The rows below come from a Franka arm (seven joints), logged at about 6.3 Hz.
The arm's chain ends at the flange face. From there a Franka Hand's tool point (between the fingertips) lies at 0.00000 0.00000 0.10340 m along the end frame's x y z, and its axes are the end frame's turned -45 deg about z.
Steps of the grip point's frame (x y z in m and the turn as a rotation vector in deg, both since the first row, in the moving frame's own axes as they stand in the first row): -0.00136 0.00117 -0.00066 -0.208 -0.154 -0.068; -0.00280 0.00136 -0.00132 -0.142 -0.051 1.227; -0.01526 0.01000 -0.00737 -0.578 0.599 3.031; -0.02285 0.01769 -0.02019 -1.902 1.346 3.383; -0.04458 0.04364 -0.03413 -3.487 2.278 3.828; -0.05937 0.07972 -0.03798 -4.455 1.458 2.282; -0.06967 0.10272 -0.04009 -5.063 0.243 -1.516; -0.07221 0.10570 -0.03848 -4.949 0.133 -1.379; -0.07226 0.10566 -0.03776 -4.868 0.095 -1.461
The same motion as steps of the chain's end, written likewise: -0.00020 0.00133 -0.00066 -0.256 0.038 -0.068; -0.00113 0.00269 -0.00132 -0.136 0.064 1.227; -0.00522 0.01785 -0.00736 0.015 0.832 3.031; -0.00777 0.02783 -0.02010 -0.393 2.297 3.383; -0.00796 0.06060 -0.03386 -0.855 4.076 3.828; 0.00693 0.09438 -0.03763 -2.119 4.181 2.282; 0.01653 0.11585 -0.03969 -3.408 3.752 -1.516; 0.01713 0.11974 -0.03809 -3.405 3.594 -1.379; 0.01721 0.11981 -0.03739 -3.375 3.509 -1.461
